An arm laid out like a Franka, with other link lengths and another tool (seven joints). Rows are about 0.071 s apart.
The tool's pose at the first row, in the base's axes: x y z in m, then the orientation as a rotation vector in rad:
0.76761 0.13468 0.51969 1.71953 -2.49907 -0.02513
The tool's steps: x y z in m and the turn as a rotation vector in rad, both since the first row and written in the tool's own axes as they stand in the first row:
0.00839 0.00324 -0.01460 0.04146 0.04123 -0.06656
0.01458 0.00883 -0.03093 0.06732 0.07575 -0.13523
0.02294 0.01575 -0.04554 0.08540 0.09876 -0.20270
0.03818 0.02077 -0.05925 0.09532 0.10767 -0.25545
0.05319 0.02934 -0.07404 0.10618 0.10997 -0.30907
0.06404 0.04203 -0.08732 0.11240 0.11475 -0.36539
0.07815 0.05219 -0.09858 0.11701 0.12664 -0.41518
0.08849 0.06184 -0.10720 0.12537 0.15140 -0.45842
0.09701 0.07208 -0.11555 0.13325 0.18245 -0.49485
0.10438 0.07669 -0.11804 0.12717 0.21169 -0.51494
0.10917 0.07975 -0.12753 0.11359 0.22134 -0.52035
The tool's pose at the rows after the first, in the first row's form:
0.76306 0.12872 0.53511 1.79957 -2.42935 0.05650
0.75728 0.12573 0.55225 1.87576 -2.35253 0.11219
0.74932 0.12112 0.56796 1.95003 -2.27914 0.14827
0.74061 0.10937 0.58317 2.00930 -2.22482 0.16365
0.72878 0.09916 0.59970 2.07202 -2.17283 0.17475
0.71444 0.09423 0.61472 2.13312 -2.11320 0.18174
0.70111 0.08526 0.62779 2.18101 -2.05384 0.19286
0.68933 0.07950 0.63790 2.21455 -1.99331 0.21927
0.67761 0.07563 0.64764 2.23577 -1.93547 0.25016
0.67096 0.07054 0.65105 2.23547 -1.89304 0.26323
0.66735 0.06762 0.66109 2.22960 -1.87749 0.25330

